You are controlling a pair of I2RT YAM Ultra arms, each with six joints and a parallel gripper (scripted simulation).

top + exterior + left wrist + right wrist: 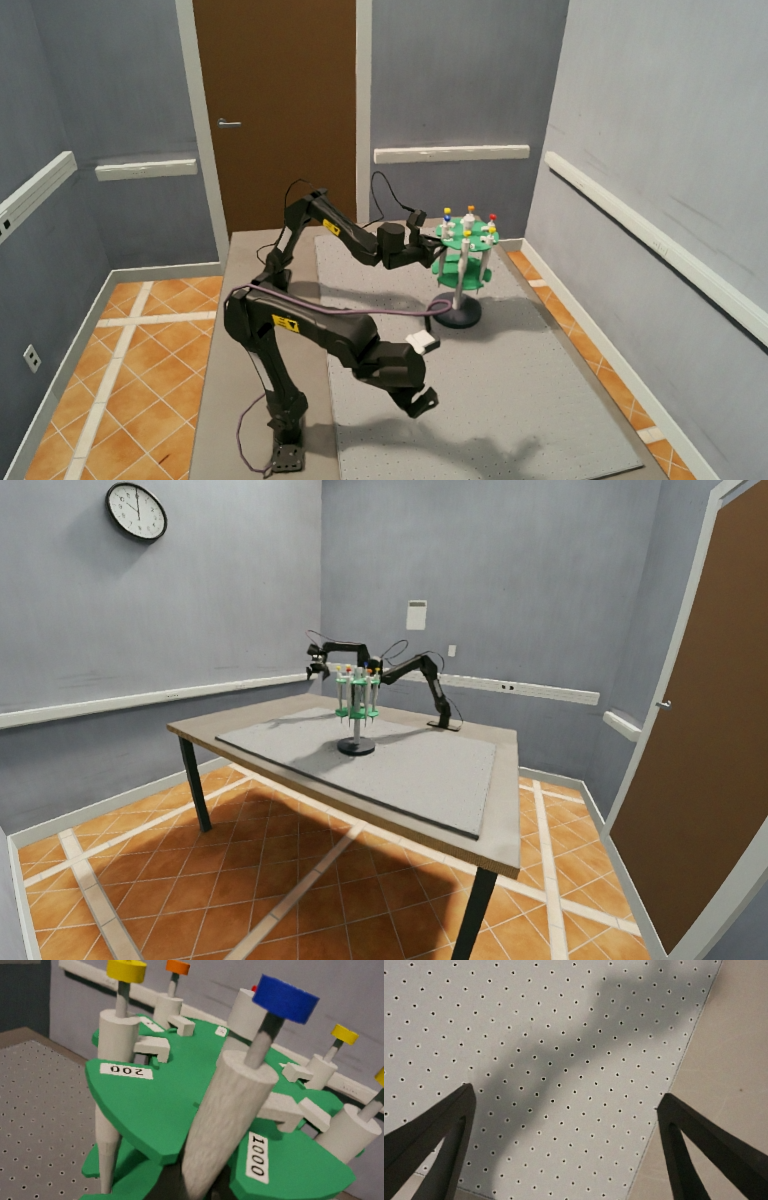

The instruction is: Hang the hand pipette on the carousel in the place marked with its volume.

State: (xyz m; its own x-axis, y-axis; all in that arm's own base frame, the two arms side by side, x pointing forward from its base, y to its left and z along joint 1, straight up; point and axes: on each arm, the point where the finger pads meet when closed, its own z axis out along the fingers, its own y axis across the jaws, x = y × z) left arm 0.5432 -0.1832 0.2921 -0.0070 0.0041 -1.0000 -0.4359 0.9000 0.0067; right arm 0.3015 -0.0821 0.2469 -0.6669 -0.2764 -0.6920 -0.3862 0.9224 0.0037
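Right now the pipette is 3 cm below my left hand, 1 cm to the right of it and 1 cm ahead of it.
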